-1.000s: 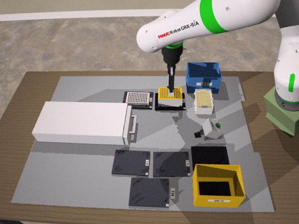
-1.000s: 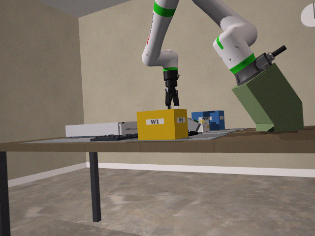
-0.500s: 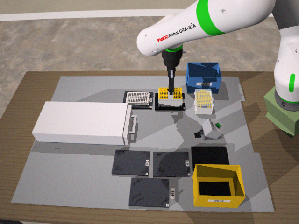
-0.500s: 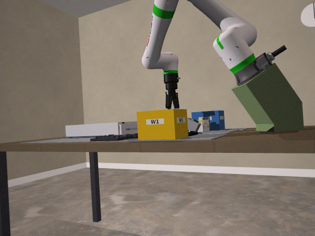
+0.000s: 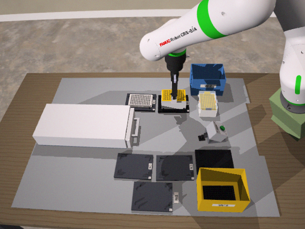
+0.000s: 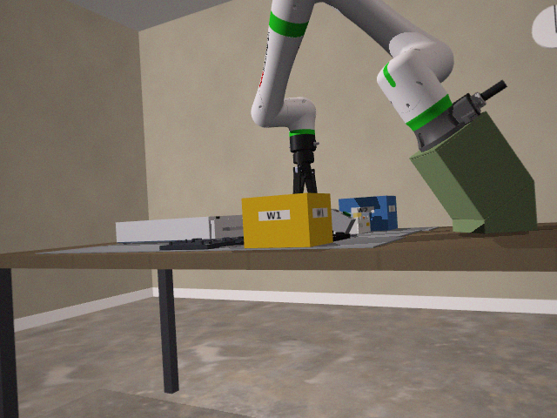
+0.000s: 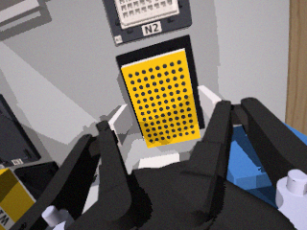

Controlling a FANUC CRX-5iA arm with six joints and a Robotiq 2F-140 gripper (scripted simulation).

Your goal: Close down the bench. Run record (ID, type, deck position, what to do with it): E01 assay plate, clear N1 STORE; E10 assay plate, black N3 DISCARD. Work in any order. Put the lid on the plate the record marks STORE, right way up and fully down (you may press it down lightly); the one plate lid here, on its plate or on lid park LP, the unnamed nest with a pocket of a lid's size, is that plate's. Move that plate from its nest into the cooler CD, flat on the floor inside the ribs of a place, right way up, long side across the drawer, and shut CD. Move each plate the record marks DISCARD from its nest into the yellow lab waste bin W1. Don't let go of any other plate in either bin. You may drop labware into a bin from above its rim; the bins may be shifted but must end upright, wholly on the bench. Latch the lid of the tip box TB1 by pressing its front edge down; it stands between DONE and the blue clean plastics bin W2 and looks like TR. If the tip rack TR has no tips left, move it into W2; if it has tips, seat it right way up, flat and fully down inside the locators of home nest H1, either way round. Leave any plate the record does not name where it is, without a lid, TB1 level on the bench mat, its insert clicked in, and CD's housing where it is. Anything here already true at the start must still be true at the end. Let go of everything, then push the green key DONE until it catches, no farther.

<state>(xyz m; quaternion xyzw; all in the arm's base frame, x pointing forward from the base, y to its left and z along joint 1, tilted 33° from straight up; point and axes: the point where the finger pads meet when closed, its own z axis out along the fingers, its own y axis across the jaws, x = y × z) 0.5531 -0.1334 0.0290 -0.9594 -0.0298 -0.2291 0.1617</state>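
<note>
Now: hand 4 cm above the tip rack TR, 1 cm to the left of it and 1 cm past it. Also, from my hand: black nest N4 (9 cm below); then pale plate (18 cm ahead, 7 cm below, 2 cm to the left); then tip box TB1 (18 cm behind, 5 cm below).
</note>
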